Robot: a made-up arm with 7 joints.
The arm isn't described. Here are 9 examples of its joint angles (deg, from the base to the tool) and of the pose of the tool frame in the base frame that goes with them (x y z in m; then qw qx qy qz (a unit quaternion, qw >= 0)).
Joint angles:
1: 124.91 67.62 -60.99 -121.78 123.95 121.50 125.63
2: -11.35 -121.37 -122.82 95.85 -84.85 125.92 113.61
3: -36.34 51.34 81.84 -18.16 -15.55 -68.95 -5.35
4: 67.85 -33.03 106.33 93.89 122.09 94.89 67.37
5: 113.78 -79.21 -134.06 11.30 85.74 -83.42 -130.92
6: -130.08 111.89 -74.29 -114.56 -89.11 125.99 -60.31
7: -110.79 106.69 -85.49 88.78 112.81 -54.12 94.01
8: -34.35 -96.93 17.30 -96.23 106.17 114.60 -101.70
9: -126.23 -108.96 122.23 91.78 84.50 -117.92 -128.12
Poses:
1: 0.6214 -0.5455 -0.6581 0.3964 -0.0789 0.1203 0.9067
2: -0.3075 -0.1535 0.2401 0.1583 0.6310 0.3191 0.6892
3: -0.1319 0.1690 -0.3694 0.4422 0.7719 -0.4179 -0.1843
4: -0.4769 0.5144 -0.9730 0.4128 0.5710 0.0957 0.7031
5: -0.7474 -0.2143 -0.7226 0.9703 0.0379 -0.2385 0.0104
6: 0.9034 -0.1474 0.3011 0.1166 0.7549 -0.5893 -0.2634
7: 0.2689 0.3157 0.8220 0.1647 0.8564 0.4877 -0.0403
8: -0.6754 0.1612 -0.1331 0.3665 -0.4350 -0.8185 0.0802
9: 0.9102 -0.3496 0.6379 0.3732 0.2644 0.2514 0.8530
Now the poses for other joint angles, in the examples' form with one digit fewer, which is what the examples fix.
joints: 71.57 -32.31 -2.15 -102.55 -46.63 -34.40 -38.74
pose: 0.223 0.166 0.021 0.260 -0.452 0.045 0.852
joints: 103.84 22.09 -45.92 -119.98 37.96 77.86 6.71
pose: 0.130 -0.224 -0.006 0.107 -0.982 -0.089 0.129
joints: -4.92 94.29 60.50 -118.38 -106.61 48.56 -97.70
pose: -0.397 -0.521 -0.275 0.841 0.146 -0.505 -0.130
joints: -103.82 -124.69 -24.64 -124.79 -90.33 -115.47 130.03
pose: 0.279 0.173 0.312 0.364 -0.093 -0.924 -0.074
